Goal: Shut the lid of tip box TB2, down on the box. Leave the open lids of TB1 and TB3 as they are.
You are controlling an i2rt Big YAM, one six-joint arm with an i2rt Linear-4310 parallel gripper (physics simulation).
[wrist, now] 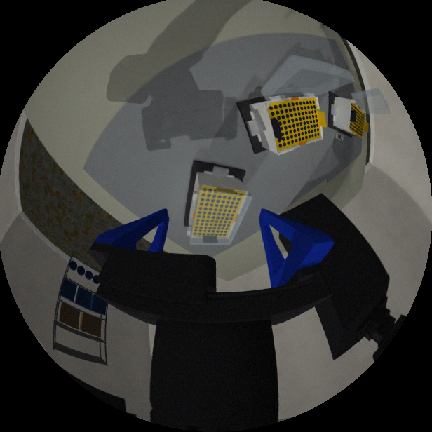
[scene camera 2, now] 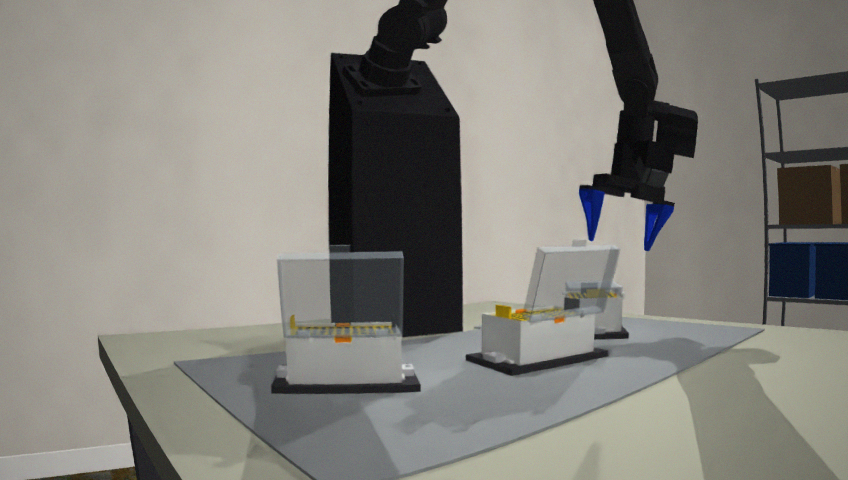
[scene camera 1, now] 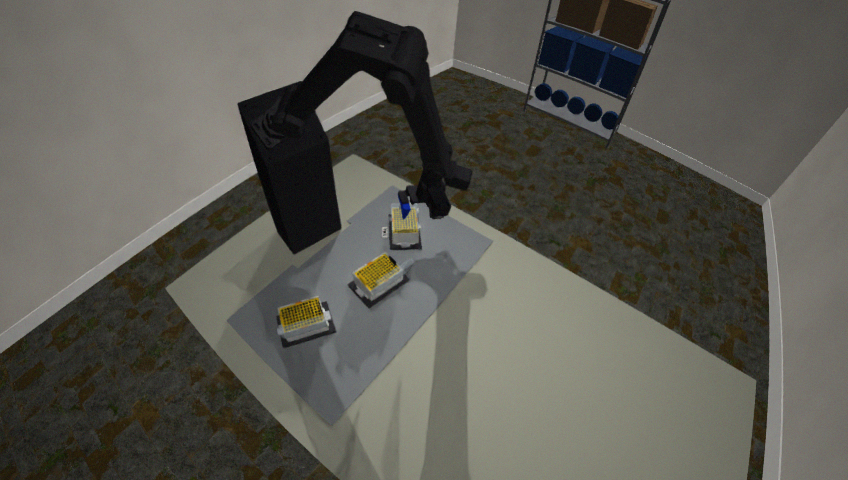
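Pixels of known places: gripper, between the fingertips: [scene camera 2: 619,245] [scene camera 1: 418,216]; arm's base, origin of its link: [scene camera 2: 380,82] [scene camera 1: 276,126].
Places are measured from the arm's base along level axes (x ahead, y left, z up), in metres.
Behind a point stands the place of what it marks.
Note:
TB2 [scene camera 1: 377,280] @(x 0.395, y -0.086, z -0.278 m) [scene camera 2: 550,340] @(x 0.374, y -0.039, z -0.391 m) [wrist: 297,125] is the middle white box, with a yellow tip rack. Its clear lid [scene camera 2: 568,273] @(x 0.409, y -0.053, z -0.308 m) [wrist: 307,74] stands open, leaning back. TB3 [scene camera 1: 304,325] @(x 0.328, y -0.293, z -0.282 m) [scene camera 2: 345,359] @(x 0.289, y -0.274, z -0.389 m) [wrist: 343,115] has its clear lid [scene camera 2: 342,288] @(x 0.319, y -0.295, z -0.312 m) [wrist: 372,100] upright and open. TB1 [scene camera 1: 405,234] @(x 0.319, y 0.155, z -0.359 m) [scene camera 2: 612,315] @(x 0.341, y 0.174, z -0.390 m) [wrist: 218,212] is nearest the gripper; clear plastic shows over its rack, and its lid looks down, though this is hard to tell. My gripper [scene camera 1: 420,214] @(x 0.352, y 0.172, z -0.284 m) [scene camera 2: 618,244] @(x 0.352, y 0.172, z -0.284 m) [wrist: 213,213] is open and empty, above the TB1 side, away from TB2's lid. One finger is hidden in scene camera 1.
The boxes sit in dark bases on a grey mat [scene camera 1: 357,380] @(x 0.474, y -0.295, z -0.424 m) [scene camera 2: 476,437] @(x 0.480, y -0.282, z -0.424 m) [wrist: 135,165] on the pale table [scene camera 1: 565,368] @(x 0.937, y 0.038, z -0.427 m). The black arm pedestal [scene camera 1: 303,190] @(x 0.064, y -0.004, z -0.195 m) [scene camera 2: 404,220] @(x 0.064, y -0.004, z -0.241 m) stands behind. A shelf unit [scene camera 2: 764,196] stands beyond the table.

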